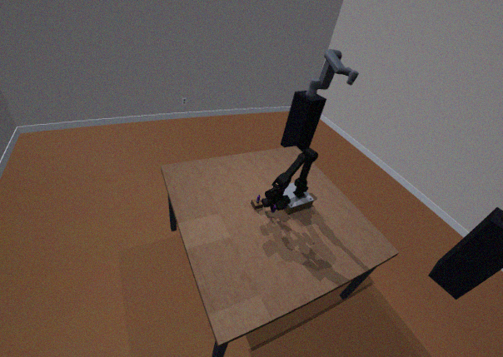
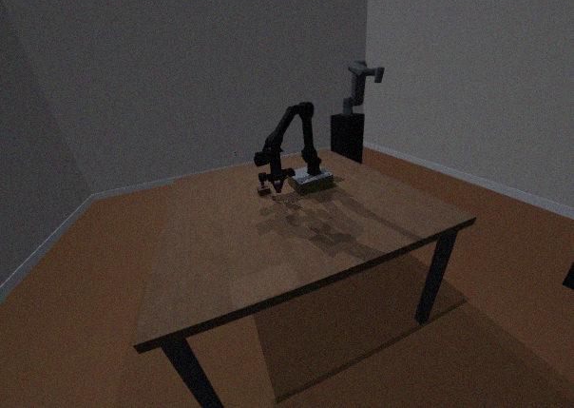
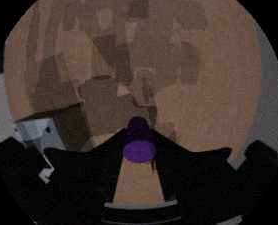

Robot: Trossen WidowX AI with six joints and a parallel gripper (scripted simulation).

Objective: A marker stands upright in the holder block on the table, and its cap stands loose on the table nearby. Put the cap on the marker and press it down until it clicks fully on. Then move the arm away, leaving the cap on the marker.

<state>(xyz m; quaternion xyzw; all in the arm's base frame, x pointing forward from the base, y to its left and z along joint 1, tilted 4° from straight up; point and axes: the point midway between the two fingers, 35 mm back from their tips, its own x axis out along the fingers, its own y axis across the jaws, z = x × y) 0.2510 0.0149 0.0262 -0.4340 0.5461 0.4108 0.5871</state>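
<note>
My gripper tip is now 4 cm short of the holder block, 12 cm to the left of it and 4 cm above it. The rest, counted from my gripper tip: purple cap: 1 cm above.
</note>
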